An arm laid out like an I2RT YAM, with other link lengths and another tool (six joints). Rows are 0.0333 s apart.
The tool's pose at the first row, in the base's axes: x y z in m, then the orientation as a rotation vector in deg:
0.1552 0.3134 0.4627 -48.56 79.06 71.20
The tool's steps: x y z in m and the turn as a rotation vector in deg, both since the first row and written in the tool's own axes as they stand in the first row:
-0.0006 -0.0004 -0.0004 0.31 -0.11 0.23
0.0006 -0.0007 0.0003 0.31 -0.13 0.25
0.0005 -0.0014 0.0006 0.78 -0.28 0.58
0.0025 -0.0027 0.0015 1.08 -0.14 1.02
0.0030 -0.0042 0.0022 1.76 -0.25 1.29
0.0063 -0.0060 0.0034 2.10 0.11 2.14
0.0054 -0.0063 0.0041 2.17 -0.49 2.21
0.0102 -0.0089 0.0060 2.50 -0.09 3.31
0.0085 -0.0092 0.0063 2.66 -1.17 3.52
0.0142 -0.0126 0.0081 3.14 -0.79 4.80
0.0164 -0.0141 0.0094 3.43 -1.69 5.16
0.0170 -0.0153 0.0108 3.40 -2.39 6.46
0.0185 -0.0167 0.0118 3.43 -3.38 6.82
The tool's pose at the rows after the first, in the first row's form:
0.1556 0.3128 0.4632 -48.13 79.26 71.16
0.1558 0.3136 0.4620 -48.10 79.26 71.18
0.1566 0.3138 0.4619 -47.47 79.57 71.11
0.1576 0.3146 0.4598 -47.10 80.09 71.17
0.1591 0.3150 0.4590 -46.39 80.50 70.86
0.1604 0.3163 0.4555 -45.90 81.45 71.14
0.1611 0.3168 0.4564 -45.37 81.04 71.30
0.1630 0.3187 0.4513 -44.76 82.16 71.76
0.1637 0.3187 0.4529 -43.74 81.49 72.08
0.1662 0.3205 0.4467 -42.89 82.76 72.55
0.1675 0.3217 0.4444 -41.82 82.37 72.83
0.1688 0.3229 0.4436 -40.52 82.51 74.00
0.1701 0.3238 0.4420 -39.57 81.92 74.49

